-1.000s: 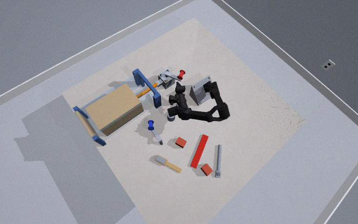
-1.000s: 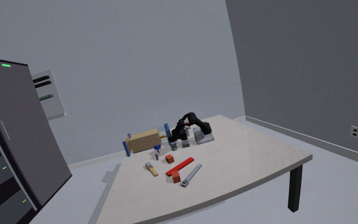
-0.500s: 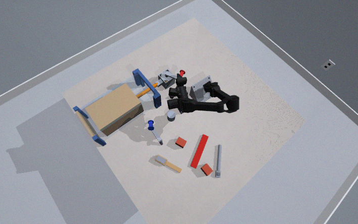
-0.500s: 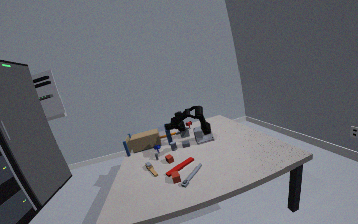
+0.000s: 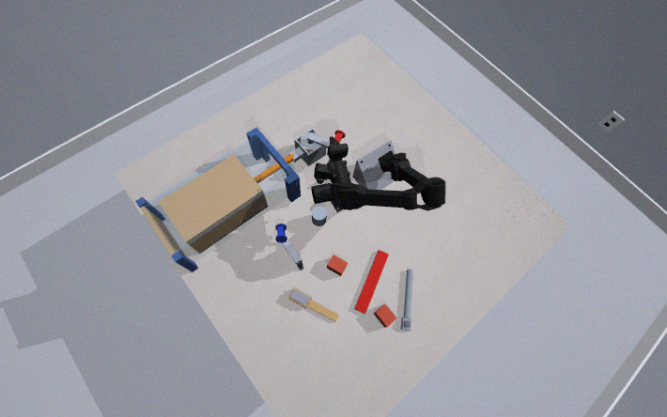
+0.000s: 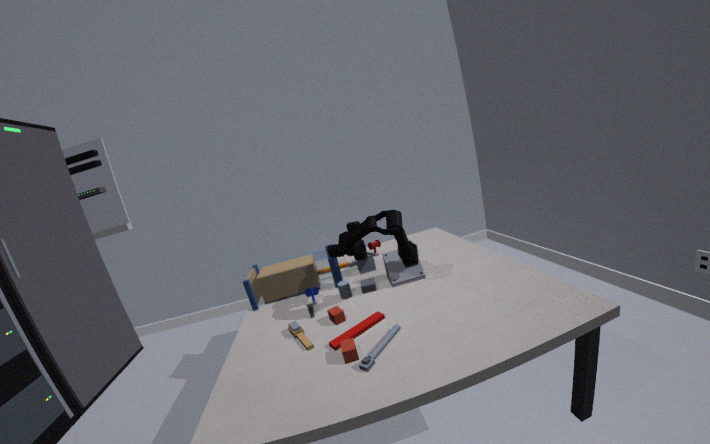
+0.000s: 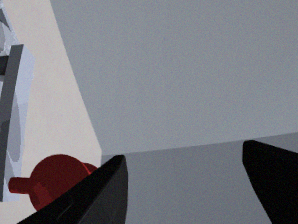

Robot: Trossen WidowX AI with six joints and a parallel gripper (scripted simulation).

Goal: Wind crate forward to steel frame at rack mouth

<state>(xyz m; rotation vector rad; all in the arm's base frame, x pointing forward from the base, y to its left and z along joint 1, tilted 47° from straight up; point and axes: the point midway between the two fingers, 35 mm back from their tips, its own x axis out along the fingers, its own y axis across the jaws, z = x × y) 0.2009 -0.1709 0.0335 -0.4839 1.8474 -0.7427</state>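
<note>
The red-knobbed handle is 3 cm behind my gripper tip, 6 cm to the right of it and 12 cm below it. The rest, counted from my gripper tip: red knob (6 cm behind, 3 cm to the right, 9 cm below); blue frame (16 cm ahead, 11 cm to the right, 12 cm below); grey winch (1 cm behind, 12 cm to the right, 20 cm below).
</note>
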